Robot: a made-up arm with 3 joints.
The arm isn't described. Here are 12 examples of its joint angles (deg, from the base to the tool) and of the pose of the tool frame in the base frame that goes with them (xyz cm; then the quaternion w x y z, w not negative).
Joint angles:
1: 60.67 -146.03 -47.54
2: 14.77 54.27 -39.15
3: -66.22 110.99 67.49
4: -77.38 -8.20 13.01
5: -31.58 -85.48 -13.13
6: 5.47 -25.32 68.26
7: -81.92 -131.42 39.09
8: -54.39 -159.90 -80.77
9: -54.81 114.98 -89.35
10: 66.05 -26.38 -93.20
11: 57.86 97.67 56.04
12: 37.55 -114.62 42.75
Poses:
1: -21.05 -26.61 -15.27 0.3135 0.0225 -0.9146 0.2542
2: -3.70 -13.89 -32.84 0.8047 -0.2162 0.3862 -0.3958
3: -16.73 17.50 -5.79 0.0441 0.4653 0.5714 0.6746
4: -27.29 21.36 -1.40 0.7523 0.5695 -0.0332 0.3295
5: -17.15 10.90 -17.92 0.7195 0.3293 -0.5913 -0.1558
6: -19.61 -5.77 -30.80 0.8121 -0.1644 -0.1609 0.5362
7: -29.70 27.54 -1.66 0.5070 0.2605 -0.7828 -0.2495
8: -26.72 8.45 -21.48 0.0673 -0.7685 0.4814 0.4160
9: -22.57 18.41 -29.40 0.6196 -0.5203 0.5871 0.0254
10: -11.80 -34.81 -0.15 0.4545 -0.1668 -0.5631 -0.6698
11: -8.48 -24.43 -13.28 0.7719 0.1860 0.5968 -0.1156
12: -8.76 -22.89 -30.20 0.3825 -0.5558 -0.6643 0.3217
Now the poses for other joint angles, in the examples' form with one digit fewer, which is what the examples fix.
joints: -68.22 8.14 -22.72
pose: -18.9 24.2 -7.4 0.861 0.439 0.228 0.120
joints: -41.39 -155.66 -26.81
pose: -24.5 12.7 -19.1 0.176 0.425 -0.828 -0.320
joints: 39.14 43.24 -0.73
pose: -6.2 -21.2 -25.2 0.892 -0.221 0.302 -0.255
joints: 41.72 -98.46 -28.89
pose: -13.0 -18.7 -18.3 0.587 -0.132 -0.798 -0.014
